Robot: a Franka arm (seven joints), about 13 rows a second.
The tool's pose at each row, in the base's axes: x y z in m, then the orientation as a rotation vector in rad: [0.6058, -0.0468, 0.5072, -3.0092, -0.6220, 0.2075]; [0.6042, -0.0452, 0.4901, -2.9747, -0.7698, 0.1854]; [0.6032, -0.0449, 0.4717, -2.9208, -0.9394, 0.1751]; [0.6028, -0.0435, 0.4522, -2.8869, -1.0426, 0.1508]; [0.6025, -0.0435, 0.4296, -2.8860, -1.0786, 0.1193]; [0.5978, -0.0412, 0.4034, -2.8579, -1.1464, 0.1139]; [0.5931, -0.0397, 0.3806, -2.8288, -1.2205, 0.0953]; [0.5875, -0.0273, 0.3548, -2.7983, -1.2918, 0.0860]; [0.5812, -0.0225, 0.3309, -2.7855, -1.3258, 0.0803]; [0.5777, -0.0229, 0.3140, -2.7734, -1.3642, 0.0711]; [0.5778, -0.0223, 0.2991, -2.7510, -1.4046, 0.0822]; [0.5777, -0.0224, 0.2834, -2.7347, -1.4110, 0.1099]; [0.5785, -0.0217, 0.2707, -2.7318, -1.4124, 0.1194]
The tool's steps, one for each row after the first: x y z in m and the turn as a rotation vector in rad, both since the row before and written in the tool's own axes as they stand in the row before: [0.0012, -0.0006, 0.0172, -0.0072, 0.0098, -0.0988]; [0.0011, 0.0009, 0.0184, -0.0023, 0.0021, -0.1159]; [0.0022, 0.0006, 0.0194, -0.0079, 0.0115, -0.0711]; [0.0013, 0.0020, 0.0225, -0.0174, 0.0150, -0.0223]; [-0.0007, -0.0027, 0.0266, -0.0006, 0.0019, -0.0477]; [-0.0013, -0.0024, 0.0232, -0.0066, 0.0087, -0.0519]; [0.0061, -0.0105, 0.0265, -0.0041, 0.0032, -0.0504]; [0.0002, -0.0061, 0.0244, -0.0043, 0.0014, -0.0235]; [-0.0021, -0.0012, 0.0171, -0.0080, 0.0021, -0.0258]; [0.0008, 0.0007, 0.0149, 0.0044, -0.0067, -0.0297]; [0.0002, 0.0011, 0.0157, 0.0177, -0.0116, -0.0083]; [0.0015, 0.0014, 0.0126, 0.0042, -0.0049, -0.0015]
